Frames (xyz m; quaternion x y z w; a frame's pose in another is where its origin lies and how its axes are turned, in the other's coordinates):
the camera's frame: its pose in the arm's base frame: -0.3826 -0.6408 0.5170 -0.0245 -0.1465 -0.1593 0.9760
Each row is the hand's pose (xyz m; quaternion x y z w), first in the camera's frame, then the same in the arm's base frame.
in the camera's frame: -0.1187 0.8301 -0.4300 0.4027 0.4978 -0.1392 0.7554
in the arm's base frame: -0.1065 0.1416 0.0701 0.4742 0.3076 -0.2094 0.7979
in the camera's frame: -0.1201 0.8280 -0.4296 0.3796 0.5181 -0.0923 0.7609
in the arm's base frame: -0.1085 0.1401 0.0701 0.4479 0.3315 -0.1684 0.8131
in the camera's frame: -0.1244 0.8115 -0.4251 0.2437 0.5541 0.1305 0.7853
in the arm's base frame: -0.1189 0.1262 0.0732 0.2877 0.3901 0.0244 0.8743
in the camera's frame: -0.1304 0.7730 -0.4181 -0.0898 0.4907 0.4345 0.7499
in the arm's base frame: -0.1386 0.0921 0.0782 -0.0915 0.3940 0.2794 0.8708
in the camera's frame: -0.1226 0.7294 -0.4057 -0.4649 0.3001 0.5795 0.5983
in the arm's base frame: -0.1488 0.0496 0.0923 -0.5055 0.2935 0.3948 0.7088
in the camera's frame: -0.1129 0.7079 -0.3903 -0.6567 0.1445 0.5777 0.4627
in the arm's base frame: -0.1512 0.0277 0.1099 -0.7139 0.1920 0.3904 0.5487
